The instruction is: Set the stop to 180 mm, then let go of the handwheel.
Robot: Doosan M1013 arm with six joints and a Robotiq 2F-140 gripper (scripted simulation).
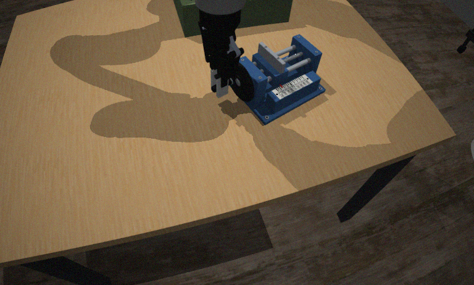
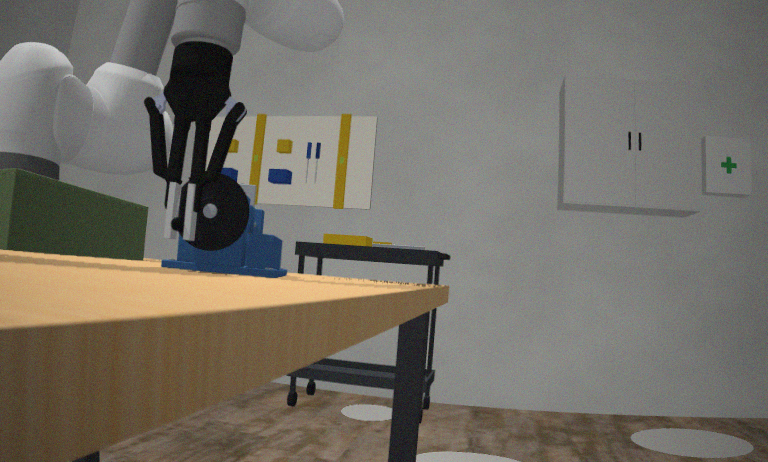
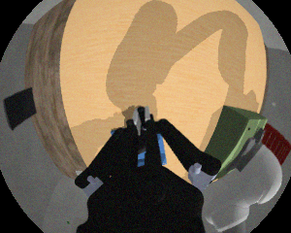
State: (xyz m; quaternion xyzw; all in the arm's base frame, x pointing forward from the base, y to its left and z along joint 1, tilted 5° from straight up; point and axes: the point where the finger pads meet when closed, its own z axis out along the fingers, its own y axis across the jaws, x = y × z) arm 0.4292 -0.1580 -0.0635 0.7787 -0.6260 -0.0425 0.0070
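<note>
My gripper is now 12 cm to the right of the stop plate, 2 cm below it and 1 cm short of it. Also, from my hand: handwheel 2 cm to the left, 1 cm below.
</note>
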